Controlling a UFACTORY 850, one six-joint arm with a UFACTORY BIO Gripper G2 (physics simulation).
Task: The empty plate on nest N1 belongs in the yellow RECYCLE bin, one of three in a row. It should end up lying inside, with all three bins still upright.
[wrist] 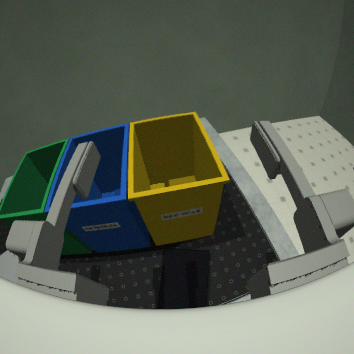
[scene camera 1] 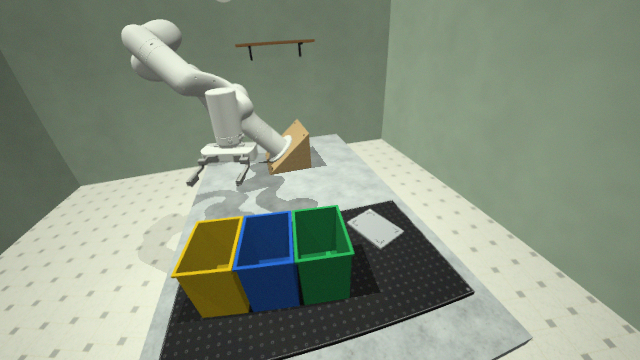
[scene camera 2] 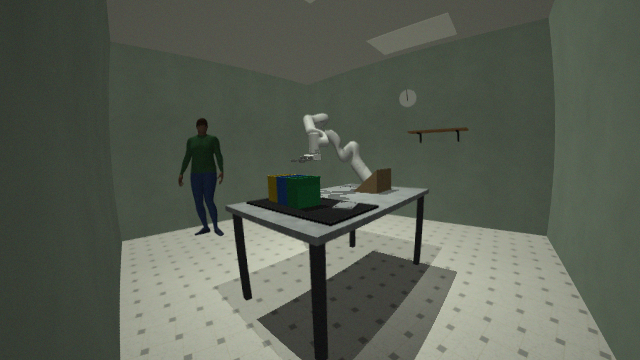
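My gripper [scene camera 1: 215,182] [scene camera 2: 298,160] [wrist: 175,160] is open and empty, raised behind the bins at the yellow end. The yellow RECYCLE bin [scene camera 1: 217,295] [scene camera 2: 272,189] [wrist: 180,217] stands upright at the row's end. The black plate cannot be made out in any view. The yellow bin's visible inner walls show pale yellow patches low down; part of its floor is hidden. In the wrist view a very dark rectangular patch [wrist: 185,275] shows on the mat by the yellow bin's labelled side; I cannot tell whether it is shadow or an object.
The blue bin [scene camera 1: 274,287] [scene camera 2: 282,191] [wrist: 107,230] and the green bin [scene camera 1: 326,280] [scene camera 2: 304,193] stand upright beside the yellow one. A pale flat piece [scene camera 1: 376,229] [scene camera 2: 345,205] lies on the black mat [scene camera 1: 425,280] beyond the green bin. A person [scene camera 2: 203,155] stands past the table.
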